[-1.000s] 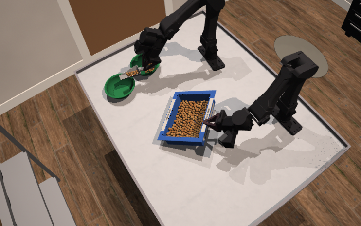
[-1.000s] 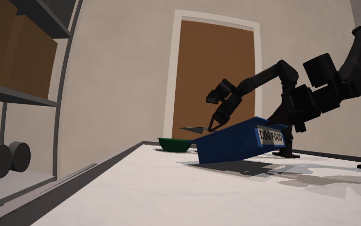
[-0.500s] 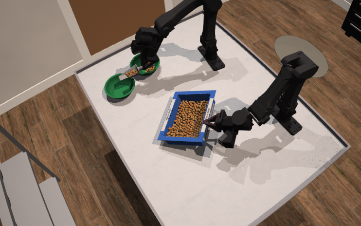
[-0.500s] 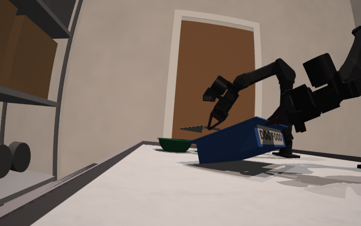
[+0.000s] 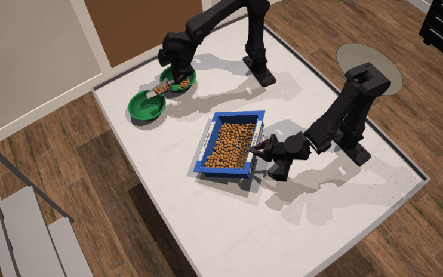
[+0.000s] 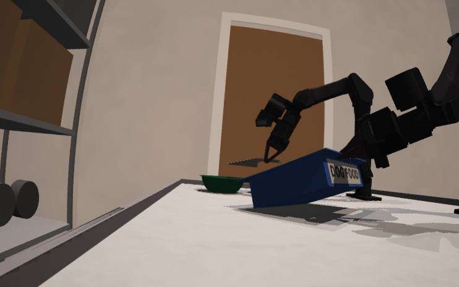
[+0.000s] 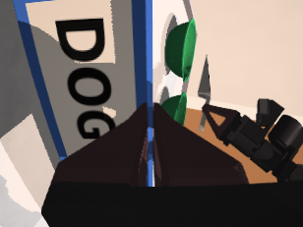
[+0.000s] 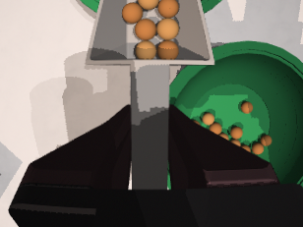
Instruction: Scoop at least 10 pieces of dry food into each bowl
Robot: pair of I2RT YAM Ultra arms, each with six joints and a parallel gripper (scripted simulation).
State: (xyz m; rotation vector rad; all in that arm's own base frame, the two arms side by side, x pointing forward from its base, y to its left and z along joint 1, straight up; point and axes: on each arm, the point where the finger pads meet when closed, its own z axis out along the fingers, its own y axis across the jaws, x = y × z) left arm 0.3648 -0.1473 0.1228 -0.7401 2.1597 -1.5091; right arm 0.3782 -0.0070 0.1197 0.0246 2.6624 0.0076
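My right gripper is now 4 cm short of the grey scoop, 1 cm to the left of it and 1 cm above it.
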